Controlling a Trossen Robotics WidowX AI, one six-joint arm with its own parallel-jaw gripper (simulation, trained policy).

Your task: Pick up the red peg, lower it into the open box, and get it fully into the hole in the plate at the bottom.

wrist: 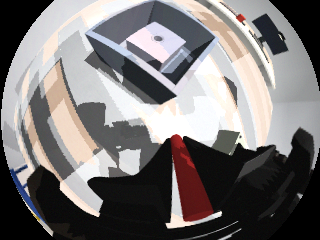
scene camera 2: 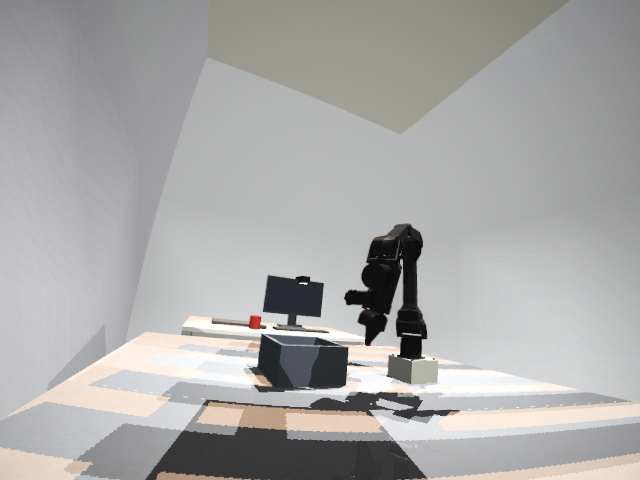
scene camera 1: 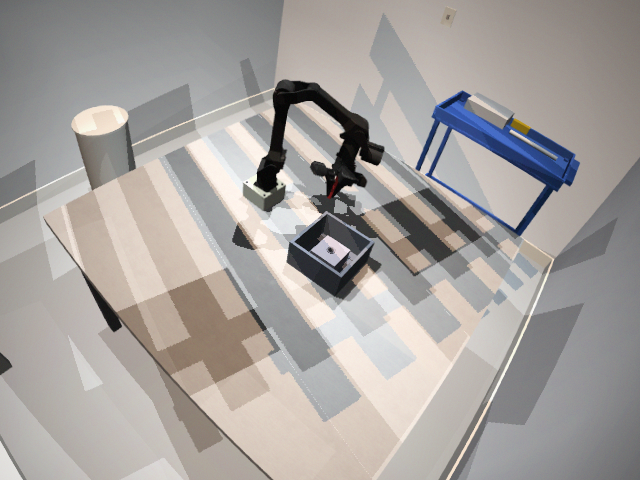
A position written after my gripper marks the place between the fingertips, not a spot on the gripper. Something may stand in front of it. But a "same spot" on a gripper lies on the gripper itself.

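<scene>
My gripper: in scene camera 2 point(367, 343), in scene camera 1, in the wrist view. Gripper, same spot: point(scene camera 1: 330, 177) and point(wrist: 269, 170).
</scene>
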